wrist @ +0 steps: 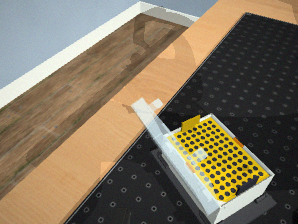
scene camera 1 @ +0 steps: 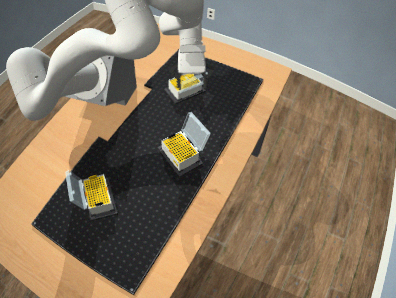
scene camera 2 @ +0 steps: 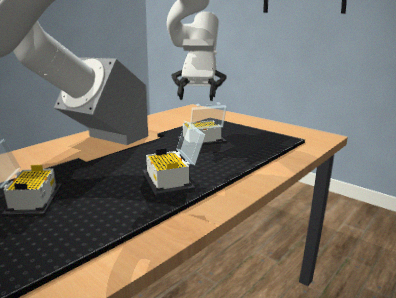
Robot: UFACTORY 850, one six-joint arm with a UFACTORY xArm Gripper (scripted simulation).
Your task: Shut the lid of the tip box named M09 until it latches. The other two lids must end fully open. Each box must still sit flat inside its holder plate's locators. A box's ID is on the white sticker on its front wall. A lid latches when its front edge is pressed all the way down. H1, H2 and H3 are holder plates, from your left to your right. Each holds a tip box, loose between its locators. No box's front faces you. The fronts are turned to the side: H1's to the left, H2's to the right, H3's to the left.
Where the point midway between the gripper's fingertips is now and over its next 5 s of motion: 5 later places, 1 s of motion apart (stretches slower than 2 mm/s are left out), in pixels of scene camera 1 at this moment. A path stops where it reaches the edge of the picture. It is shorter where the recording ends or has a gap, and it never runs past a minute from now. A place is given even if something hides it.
My gripper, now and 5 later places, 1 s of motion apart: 192, 89; 185, 116; 171, 137; 156, 155; 155, 155; 157, 154
